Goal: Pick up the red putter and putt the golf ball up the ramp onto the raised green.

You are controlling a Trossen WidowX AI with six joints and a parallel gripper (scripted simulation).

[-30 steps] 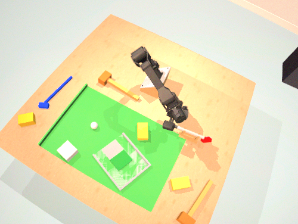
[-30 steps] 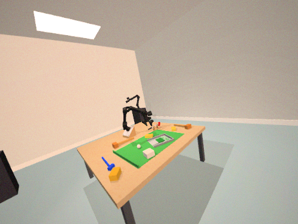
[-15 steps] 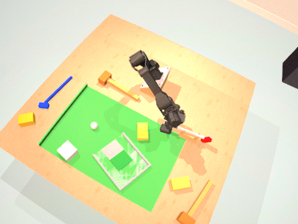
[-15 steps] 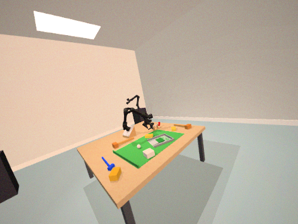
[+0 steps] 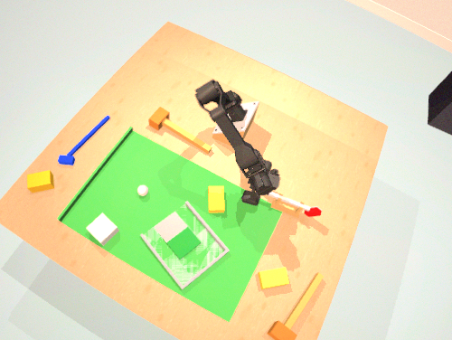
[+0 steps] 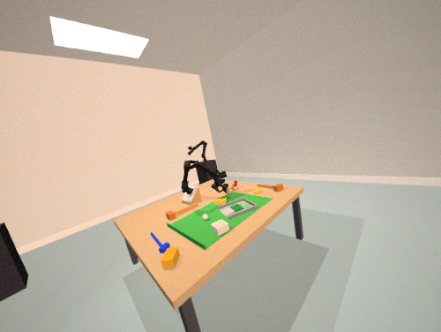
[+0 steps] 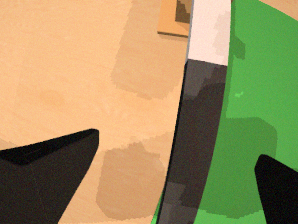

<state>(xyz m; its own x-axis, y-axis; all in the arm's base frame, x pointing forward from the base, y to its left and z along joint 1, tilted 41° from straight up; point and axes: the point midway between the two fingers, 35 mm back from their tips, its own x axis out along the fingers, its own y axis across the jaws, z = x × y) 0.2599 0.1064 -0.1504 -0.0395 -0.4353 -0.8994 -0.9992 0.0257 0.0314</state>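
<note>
My gripper tip is now 11 cm to the right of the red putter and 2 cm below it. Round my gripper tip: white golf ball: 17 cm ahead, 42 cm to the right, 1 cm below; white block: 37 cm ahead, 48 cm to the right, 1 cm below; wooden fence: 13 cm to the left.
</note>
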